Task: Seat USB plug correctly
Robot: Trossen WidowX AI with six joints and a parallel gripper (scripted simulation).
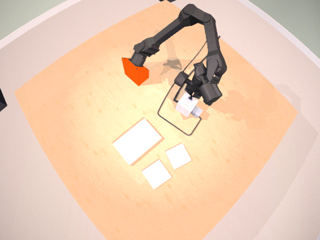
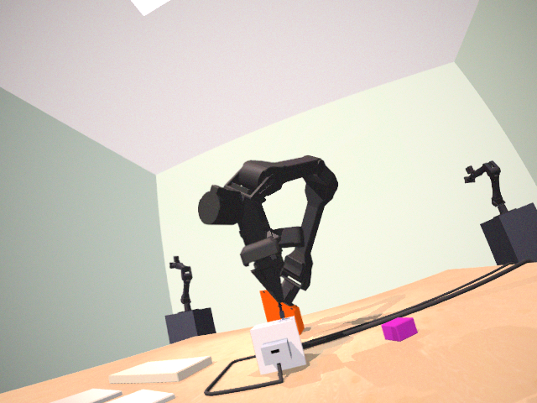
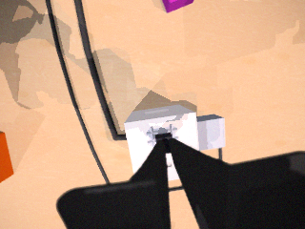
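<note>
The dark USB plug is 2 cm below my gripper tip. Round my gripper tip: magenta block: 18 cm to the left, 10 cm below, 1 cm ahead; USB socket: 4 cm below.
</note>
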